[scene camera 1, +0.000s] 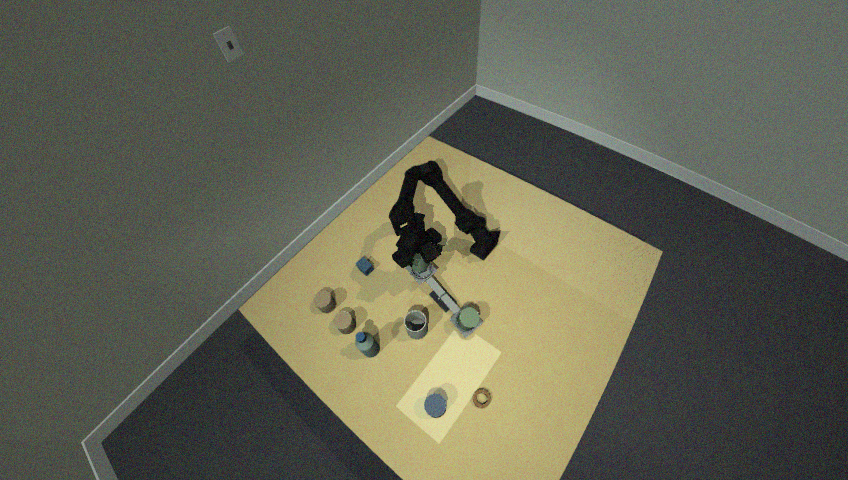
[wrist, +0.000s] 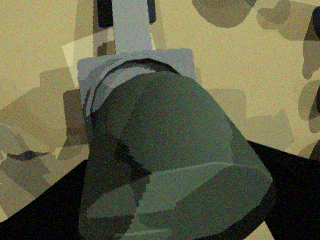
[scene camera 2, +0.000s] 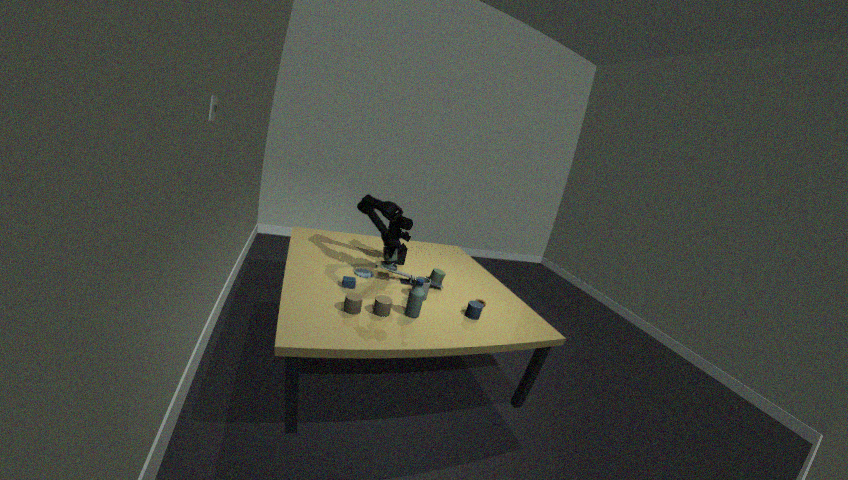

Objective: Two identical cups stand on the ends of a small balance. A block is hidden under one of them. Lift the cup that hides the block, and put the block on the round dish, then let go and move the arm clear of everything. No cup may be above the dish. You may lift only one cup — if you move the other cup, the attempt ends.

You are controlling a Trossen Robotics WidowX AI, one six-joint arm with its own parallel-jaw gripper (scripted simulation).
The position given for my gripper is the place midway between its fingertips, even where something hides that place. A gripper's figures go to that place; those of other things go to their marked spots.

Labels:
My gripper [scene camera 1: 418, 260] is 1.17 m from the lens. A balance beam [scene camera 1: 426, 276] is 1.20 m from the lens.

